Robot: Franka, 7 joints.
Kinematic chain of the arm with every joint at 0, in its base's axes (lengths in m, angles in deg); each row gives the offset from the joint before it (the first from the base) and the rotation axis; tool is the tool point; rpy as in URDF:
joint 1: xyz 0 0 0.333 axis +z
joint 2: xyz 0 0 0 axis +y
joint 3: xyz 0 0 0.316 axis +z
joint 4: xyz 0.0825 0 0 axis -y
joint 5: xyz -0.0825 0 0.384 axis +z
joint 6: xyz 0 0 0 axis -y
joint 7: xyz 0.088 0 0 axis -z
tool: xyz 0 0 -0.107 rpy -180 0 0
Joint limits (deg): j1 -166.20..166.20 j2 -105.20..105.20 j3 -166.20..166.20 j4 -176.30..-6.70 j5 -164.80..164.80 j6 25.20..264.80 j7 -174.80..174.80
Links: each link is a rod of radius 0.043 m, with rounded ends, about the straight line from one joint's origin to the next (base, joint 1, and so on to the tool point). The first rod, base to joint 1, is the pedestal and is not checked.
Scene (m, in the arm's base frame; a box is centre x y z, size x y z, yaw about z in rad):
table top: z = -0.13
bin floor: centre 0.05 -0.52 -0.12 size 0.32 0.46 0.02 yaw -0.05
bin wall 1: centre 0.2 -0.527 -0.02 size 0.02 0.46 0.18 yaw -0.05
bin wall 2: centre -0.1 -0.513 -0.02 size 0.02 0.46 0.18 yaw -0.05
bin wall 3: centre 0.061 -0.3 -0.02 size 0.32 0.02 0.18 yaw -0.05
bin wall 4: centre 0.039 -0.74 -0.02 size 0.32 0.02 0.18 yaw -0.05
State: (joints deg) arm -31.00 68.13 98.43 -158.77 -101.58 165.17 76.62
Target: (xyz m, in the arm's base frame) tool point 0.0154 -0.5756 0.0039
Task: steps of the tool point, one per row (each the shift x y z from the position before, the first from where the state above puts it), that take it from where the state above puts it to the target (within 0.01 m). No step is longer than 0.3 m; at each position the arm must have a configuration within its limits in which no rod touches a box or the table.
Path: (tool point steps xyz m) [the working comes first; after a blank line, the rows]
Joints at the target: -109.25 56.15 18.89 -104.49 -100.86 143.82 76.62
Straight joint move there: touches bin wall 1.

1: 0.1745 -0.0116 -0.0786
2: 0.1599 -0.1164 -0.0780
3: 0.0887 -0.2067 -0.0612
4: -0.0264 -0.2495 -0.0303
5: -0.1538 -0.2233 0.0107
6: -0.2532 -0.1276 0.0550
7: -0.0017 -0.0100 -0.0926
8: 0.0017 0.0100 -0.1015

